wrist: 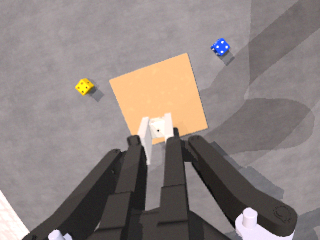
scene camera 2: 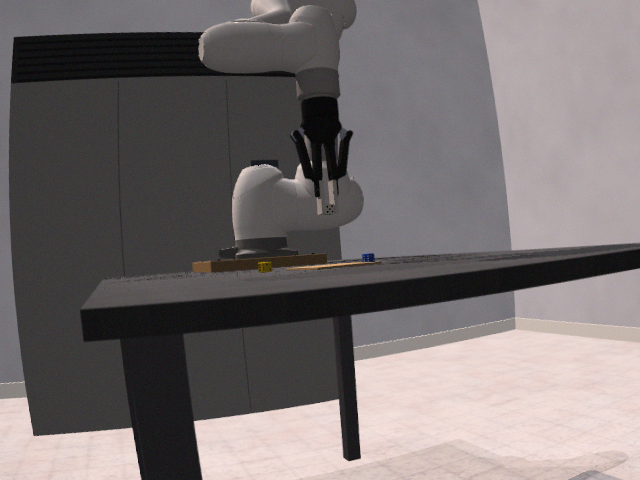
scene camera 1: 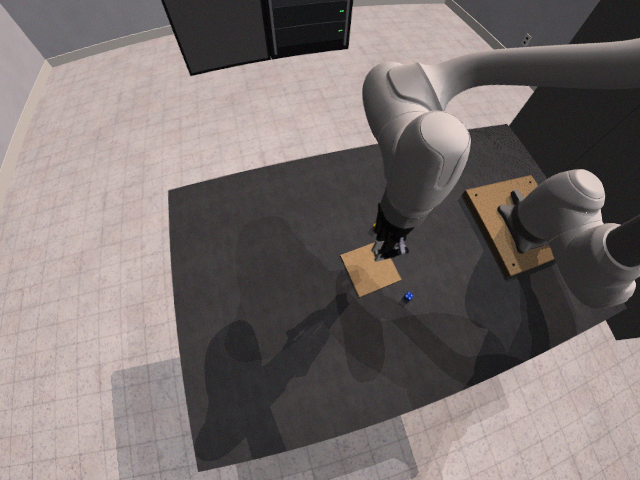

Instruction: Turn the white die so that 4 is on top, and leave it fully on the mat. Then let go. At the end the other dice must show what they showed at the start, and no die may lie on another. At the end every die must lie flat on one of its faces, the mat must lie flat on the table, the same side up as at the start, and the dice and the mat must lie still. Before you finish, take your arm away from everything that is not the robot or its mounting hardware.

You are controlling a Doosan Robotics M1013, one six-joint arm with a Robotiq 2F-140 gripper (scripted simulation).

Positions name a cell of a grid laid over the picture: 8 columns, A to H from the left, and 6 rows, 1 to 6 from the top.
my gripper: wrist D4; scene camera 2 E3; scene camera 1 E4
